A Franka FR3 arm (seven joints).
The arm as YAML. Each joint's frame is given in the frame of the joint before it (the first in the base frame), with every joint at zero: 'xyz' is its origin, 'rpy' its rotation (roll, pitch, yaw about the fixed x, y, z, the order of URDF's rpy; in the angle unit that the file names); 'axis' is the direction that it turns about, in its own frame. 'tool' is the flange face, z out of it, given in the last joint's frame.
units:
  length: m
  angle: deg
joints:
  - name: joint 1
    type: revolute
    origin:
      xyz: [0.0, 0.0, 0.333]
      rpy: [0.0, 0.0, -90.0]
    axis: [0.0, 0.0, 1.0]
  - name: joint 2
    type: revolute
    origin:
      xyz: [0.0, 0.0, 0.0]
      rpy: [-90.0, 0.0, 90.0]
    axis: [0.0, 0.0, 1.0]
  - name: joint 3
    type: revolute
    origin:
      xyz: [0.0, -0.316, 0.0]
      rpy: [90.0, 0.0, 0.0]
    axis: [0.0, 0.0, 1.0]
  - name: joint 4
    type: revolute
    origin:
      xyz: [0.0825, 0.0, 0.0]
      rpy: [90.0, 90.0, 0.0]
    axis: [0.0, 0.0, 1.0]
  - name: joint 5
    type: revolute
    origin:
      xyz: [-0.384, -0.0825, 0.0]
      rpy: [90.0, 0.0, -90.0]
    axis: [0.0, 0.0, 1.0]
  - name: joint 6
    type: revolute
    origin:
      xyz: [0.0, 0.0, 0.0]
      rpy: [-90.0, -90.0, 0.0]
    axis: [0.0, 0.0, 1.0]
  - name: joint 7
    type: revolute
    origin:
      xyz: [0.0, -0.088, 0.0]
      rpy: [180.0, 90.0, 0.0]
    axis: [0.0, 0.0, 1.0]
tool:
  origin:
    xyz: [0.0, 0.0, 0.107]
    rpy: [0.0, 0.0, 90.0]
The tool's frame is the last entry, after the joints.
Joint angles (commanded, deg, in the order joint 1, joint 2, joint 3, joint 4, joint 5, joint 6, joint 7), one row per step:
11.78, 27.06, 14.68, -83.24, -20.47, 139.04, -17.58
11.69, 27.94, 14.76, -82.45, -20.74, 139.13, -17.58
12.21, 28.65, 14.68, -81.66, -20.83, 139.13, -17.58
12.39, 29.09, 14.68, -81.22, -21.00, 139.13, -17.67
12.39, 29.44, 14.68, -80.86, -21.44, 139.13, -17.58
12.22, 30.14, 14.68, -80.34, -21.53, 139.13, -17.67
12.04, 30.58, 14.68, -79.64, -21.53, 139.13, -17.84
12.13, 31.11, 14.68, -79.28, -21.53, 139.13, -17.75
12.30, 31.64, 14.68, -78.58, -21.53, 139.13, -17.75
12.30, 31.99, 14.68, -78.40, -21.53, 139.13, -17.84
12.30, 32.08, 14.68, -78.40, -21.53, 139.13, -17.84
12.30, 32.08, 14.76, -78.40, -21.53, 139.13, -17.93
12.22, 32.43, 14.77, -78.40, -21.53, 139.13, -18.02
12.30, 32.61, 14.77, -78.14, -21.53, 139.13, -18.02
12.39, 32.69, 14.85, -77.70, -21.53, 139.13, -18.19
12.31, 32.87, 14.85, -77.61, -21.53, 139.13, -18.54
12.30, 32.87, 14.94, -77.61, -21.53, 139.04, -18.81
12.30, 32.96, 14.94, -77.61, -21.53, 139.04, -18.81
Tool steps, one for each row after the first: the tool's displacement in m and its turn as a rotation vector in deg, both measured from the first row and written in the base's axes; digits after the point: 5 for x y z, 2 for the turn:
0.00394, 0.00002, -0.00365, 0.01, -0.03, 0.00
0.00493, 0.00558, -0.00561, 0.08, -0.10, 0.38
0.00594, 0.00781, -0.00722, -0.02, -0.15, 0.64
0.00751, 0.00787, -0.00843, -0.26, -0.31, 0.67
0.01109, 0.00605, -0.01267, -0.31, -0.14, 0.54
0.01447, 0.00389, -0.01200, -0.20, -0.36, 0.41
0.01594, 0.00510, -0.01556, -0.12, -0.15, 0.38
0.01768, 0.00715, -0.01609, 0.06, -0.27, 0.46
0.01882, 0.00725, -0.01898, 0.02, -0.09, 0.51
0.01901, 0.00729, -0.02015, 0.00, -0.01, 0.51
0.01868, 0.00802, -0.02004, -0.01, -0.01, 0.65
0.01979, 0.00730, -0.02454, -0.12, 0.33, 0.66
0.02030, 0.00825, -0.02454, -0.05, 0.27, 0.70
0.02060, 0.00993, -0.02152, 0.07, -0.06, 0.94
0.02159, 0.00901, -0.02304, -0.11, 0.00, 1.15
0.02122, 0.00962, -0.02311, -0.25, 0.06, 1.43
0.02141, 0.00966, -0.02428, -0.27, 0.15, 1.43

